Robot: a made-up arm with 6 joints.
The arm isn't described. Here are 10 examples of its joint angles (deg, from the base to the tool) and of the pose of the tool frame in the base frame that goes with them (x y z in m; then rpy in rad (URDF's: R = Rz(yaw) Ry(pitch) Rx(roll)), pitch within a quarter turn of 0, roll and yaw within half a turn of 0).
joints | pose
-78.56 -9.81 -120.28 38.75 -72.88 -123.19 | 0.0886 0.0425 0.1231 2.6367 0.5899 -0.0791
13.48 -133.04 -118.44 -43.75 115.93 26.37 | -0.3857 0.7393 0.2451 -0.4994 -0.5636 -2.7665
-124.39 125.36 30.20 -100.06 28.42 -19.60 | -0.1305 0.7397 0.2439 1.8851 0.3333 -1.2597
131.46 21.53 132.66 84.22 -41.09 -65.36 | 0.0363 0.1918 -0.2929 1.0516 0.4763 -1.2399
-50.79 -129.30 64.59 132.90 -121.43 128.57 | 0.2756 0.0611 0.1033 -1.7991 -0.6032 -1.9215
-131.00 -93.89 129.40 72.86 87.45 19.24 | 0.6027 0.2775 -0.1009 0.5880 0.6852 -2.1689
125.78 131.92 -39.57 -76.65 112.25 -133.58 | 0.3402 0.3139 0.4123 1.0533 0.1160 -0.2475
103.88 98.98 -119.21 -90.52 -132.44 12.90 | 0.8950 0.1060 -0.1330 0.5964 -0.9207 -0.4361
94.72 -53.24 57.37 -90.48 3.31 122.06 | -0.4563 -0.4644 -0.0447 -2.7525 -0.1081 0.6838
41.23 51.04 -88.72 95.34 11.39 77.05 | 0.0829 -0.0365 0.3024 1.0968 0.8380 -0.9554
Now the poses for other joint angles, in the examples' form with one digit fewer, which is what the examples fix.
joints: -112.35 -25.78 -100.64 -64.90 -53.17 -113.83
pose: 0.568 -0.479 -0.099 2.315 0.819 1.820
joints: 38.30 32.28 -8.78 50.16 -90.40 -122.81
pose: -0.293 0.065 0.093 -2.729 0.597 0.700
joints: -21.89 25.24 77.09 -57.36 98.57 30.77
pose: -0.120 -0.089 -0.105 0.853 0.152 -0.246
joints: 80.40 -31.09 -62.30 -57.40 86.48 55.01
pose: -0.626 0.015 0.317 -3.027 0.911 2.632
